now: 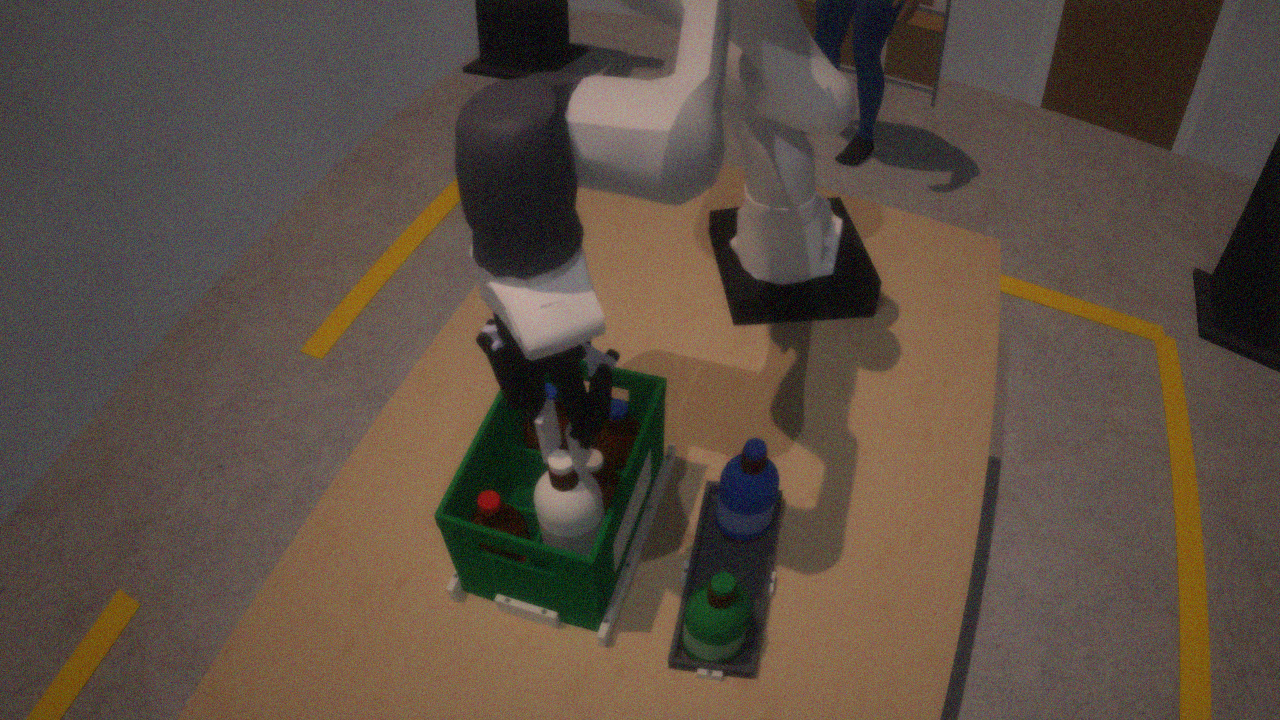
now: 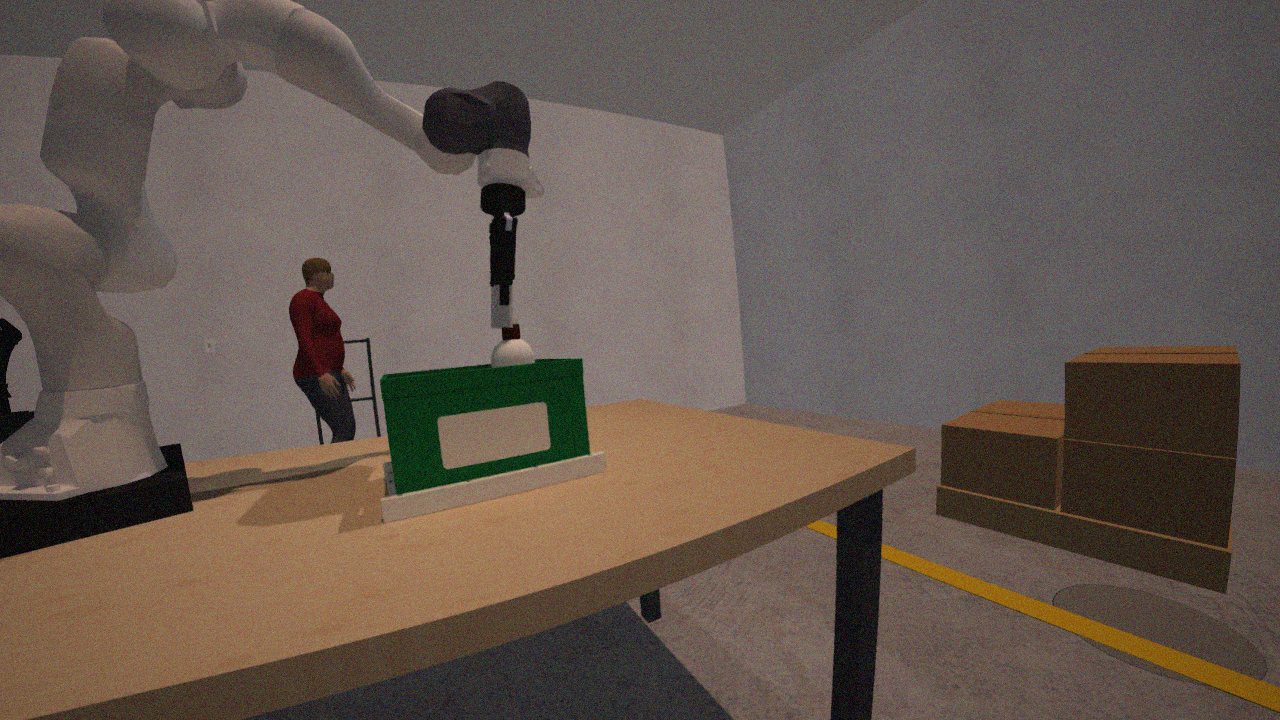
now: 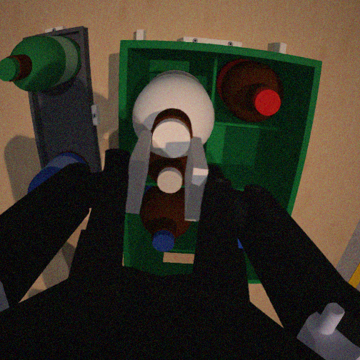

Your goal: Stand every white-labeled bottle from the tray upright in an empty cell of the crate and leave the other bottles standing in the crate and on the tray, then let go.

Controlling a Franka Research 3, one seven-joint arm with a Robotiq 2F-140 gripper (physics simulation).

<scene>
I see my gripper, a green-labeled bottle, a blue-labeled bottle and a white-labeled bottle.
My gripper shows as well in image 2 and in image 3.
</scene>
